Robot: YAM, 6 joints.
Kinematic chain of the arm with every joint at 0, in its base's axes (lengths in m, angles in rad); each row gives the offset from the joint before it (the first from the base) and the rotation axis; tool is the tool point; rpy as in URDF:
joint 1: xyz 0 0 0.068 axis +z
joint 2: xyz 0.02 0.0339 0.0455 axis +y
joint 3: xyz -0.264 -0.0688 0 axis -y
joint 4: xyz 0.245 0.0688 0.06 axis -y
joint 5: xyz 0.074 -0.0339 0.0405 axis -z
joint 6: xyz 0.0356 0 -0.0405 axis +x
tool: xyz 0 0 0 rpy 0 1.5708 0
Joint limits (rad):
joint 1: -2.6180..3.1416
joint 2: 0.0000..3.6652
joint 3: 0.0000..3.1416
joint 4: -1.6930..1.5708
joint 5: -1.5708..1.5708
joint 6: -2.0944..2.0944
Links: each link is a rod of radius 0.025 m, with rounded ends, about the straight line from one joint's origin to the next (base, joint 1, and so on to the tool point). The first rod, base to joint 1, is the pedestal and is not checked.
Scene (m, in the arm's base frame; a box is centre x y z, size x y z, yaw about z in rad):
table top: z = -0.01
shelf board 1: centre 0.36 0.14 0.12 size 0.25 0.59 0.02 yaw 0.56
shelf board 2: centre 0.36 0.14 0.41 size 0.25 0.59 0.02 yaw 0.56
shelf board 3: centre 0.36 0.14 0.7 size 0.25 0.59 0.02 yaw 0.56
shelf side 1: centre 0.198 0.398 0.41 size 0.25 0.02 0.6 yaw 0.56
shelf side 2: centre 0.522 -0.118 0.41 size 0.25 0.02 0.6 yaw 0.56
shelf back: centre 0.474 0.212 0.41 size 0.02 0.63 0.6 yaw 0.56
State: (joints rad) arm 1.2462 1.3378 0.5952 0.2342 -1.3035 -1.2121
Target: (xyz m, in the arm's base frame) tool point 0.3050 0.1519 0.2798
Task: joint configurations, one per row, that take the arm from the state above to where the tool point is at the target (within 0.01 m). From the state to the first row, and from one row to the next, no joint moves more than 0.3 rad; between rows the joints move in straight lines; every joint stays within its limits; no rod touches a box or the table.
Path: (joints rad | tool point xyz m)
1: 0.9523 1.4087 0.7289 0.2646 -1.2698 -1.2121 | 0.1364 0.2503 0.2326
2: 0.6584 1.4796 0.8626 0.2950 -1.2360 -1.2121 | 0.2260 0.2174 0.2565
3: 0.3645 1.5505 0.9962 0.3254 -1.2023 -1.2121 | 0.3050 0.1519 0.2798

